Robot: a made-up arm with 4 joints.
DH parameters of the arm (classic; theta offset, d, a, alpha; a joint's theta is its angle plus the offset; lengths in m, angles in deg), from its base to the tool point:
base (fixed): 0 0.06 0 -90
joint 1: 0 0.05 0.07 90
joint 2: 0 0.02 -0.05 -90
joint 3: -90 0.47 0.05 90
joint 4: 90 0.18 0.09 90
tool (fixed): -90 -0.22 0 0
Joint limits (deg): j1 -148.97..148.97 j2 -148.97..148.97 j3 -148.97..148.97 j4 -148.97..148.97
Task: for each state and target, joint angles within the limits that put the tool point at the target. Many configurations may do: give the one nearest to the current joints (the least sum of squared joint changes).
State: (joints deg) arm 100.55 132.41 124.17 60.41
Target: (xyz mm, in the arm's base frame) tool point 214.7 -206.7 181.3
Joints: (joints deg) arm 81.40 135.96 117.36 69.93
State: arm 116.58 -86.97 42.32 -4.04
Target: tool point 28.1 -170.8 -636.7
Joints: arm 93.70 -134.30 52.67 -11.02
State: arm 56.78 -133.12 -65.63 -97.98
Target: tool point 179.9 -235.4 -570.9
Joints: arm 62.49 -148.97 -84.36 -140.69
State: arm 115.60 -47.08 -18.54 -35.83
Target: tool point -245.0 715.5 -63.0
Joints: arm 126.01 -30.61 -19.39 -31.28
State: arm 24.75 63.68 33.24 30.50
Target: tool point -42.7 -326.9 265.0
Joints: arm 54.96 107.04 56.92 49.46
